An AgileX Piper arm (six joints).
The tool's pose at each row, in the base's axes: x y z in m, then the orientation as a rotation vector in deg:
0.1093, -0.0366, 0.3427, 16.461, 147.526, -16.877
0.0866, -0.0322, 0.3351, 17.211, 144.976, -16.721
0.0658, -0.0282, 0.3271, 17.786, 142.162, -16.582
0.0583, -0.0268, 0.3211, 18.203, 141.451, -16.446
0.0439, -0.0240, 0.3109, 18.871, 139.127, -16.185
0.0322, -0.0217, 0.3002, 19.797, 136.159, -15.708
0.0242, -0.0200, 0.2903, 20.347, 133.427, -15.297
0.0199, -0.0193, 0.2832, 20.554, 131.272, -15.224
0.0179, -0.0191, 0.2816, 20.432, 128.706, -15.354
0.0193, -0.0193, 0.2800, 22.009, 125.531, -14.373
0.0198, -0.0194, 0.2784, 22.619, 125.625, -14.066
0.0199, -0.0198, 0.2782, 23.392, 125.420, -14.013
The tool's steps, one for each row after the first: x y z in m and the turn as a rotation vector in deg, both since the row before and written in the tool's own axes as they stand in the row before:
0.0237, -0.0006, -0.0057, 0.028, -2.371, 0.990
0.0220, -0.0008, -0.0052, 0.006, -2.654, 0.923
0.0097, 0.0000, 0.0002, -0.003, -0.621, 0.450
0.0178, -0.0003, -0.0009, -0.049, -2.149, 0.949
0.0160, -0.0001, 0.0006, -0.140, -2.721, 1.320
0.0127, 0.0000, 0.0017, -0.190, -2.553, 1.012
0.0081, -0.0002, 0.0019, -0.034, -2.060, 0.572
0.0025, -0.0004, -0.0003, 0.002, -2.528, 0.358
0.0003, 0.0004, 0.0021, -0.217, -2.750, 2.052
0.0010, 0.0002, 0.0014, 0.007, 0.225, 0.516
0.0000, -0.0003, 0.0003, 0.241, -0.047, 0.597

